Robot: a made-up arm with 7 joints.
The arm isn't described. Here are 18 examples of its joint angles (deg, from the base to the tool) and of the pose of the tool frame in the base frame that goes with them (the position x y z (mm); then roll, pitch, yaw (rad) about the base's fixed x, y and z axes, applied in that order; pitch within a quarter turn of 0, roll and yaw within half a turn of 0).
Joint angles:
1: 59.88 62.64 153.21 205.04 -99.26 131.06 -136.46
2: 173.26 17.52 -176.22 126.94 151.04 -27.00 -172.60
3: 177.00 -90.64 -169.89 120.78 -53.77 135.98 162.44
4: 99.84 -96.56 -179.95 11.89 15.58 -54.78 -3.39
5: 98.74 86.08 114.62 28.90 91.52 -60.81 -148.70
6: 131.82 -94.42 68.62 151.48 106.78 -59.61 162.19
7: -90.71 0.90 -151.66 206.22 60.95 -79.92 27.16
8: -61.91 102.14 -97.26 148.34 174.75 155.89 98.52
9: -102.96 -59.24 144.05 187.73 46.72 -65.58 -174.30
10: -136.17 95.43 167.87 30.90 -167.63 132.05 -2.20
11: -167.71 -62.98 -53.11 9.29 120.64 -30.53 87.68
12: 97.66 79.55 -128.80 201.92 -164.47 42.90 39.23
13: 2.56 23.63 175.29 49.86 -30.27 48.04 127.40
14: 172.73 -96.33 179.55 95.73 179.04 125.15 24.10
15: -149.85 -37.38 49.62 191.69 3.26 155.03 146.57
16: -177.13 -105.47 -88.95 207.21 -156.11 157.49 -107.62
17: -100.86 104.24 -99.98 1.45 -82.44 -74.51 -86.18
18: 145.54 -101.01 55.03 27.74 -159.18 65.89 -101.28
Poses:
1: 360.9 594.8 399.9 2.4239 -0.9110 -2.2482
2: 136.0 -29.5 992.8 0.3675 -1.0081 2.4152
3: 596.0 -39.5 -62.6 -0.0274 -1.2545 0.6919
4: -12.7 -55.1 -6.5 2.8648 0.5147 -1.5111
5: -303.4 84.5 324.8 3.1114 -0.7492 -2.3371
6: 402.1 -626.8 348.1 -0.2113 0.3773 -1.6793
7: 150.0 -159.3 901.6 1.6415 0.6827 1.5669
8: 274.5 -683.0 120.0 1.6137 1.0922 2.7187
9: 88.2 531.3 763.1 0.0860 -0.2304 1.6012
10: -86.7 -212.6 605.9 1.2224 -1.1221 -0.2714
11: -31.0 154.0 314.7 2.4842 0.1795 -1.4022
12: -261.5 752.7 290.6 -1.9288 0.3841 1.0056
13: -320.2 27.6 594.5 -2.5450 -0.1477 1.1031
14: 543.9 -71.1 -175.4 0.5263 0.8557 0.5518
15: 376.8 241.3 822.8 -2.0322 0.3760 2.4588
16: 590.2 -202.4 79.0 -1.3904 0.8794 1.6455
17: -161.5 -28.8 207.7 -2.6254 0.3234 -0.1471
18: -66.8 -289.3 466.7 0.2925 -0.6080 0.7952
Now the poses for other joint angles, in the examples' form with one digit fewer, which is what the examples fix.
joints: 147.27 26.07 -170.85 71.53 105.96 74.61 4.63
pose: 284 -38 792 -1.337 0.011 -0.663
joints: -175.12 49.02 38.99 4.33 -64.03 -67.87 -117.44
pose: -103 -180 247 1.659 -0.284 0.455
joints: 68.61 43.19 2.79 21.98 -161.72 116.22 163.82
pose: 123 290 127 1.310 -1.195 2.757
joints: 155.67 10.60 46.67 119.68 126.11 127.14 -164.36
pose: -356 -121 921 1.233 0.510 1.090
